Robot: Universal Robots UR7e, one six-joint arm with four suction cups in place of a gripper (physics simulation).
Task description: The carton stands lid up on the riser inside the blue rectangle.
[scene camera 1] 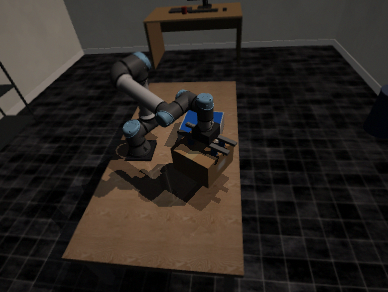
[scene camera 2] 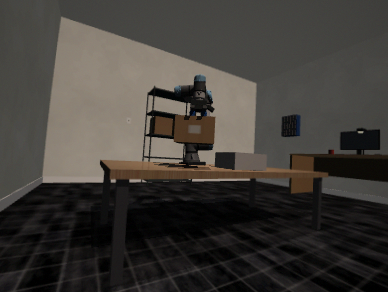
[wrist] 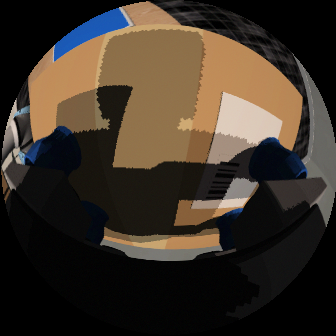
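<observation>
The brown carton (scene camera 1: 192,166) (scene camera 2: 182,136) (wrist: 150,60) hangs in the air above the table, lid up and about level. A tape strip and a white label show on its top in the wrist view. My gripper (scene camera 1: 205,144) (scene camera 2: 199,114) (wrist: 164,190) is over the carton, its four blue suction cups on the lid; it is shut on the carton. The grey riser (scene camera 2: 250,161) stands on the table beside and beyond the carton in scene camera 1. The blue rectangle (scene camera 1: 218,120) (wrist: 92,32) is on the riser's top, partly hidden by the arm and carton.
The wooden table (scene camera 1: 200,240) (scene camera 2: 150,172) carries the arm's base (scene camera 1: 140,150), left of the carton in scene camera 1. A shelf rack (scene camera 2: 145,125) with a box stands behind the table in scene camera 2. A desk (scene camera 1: 195,16) (scene camera 2: 302,172) stands farther off.
</observation>
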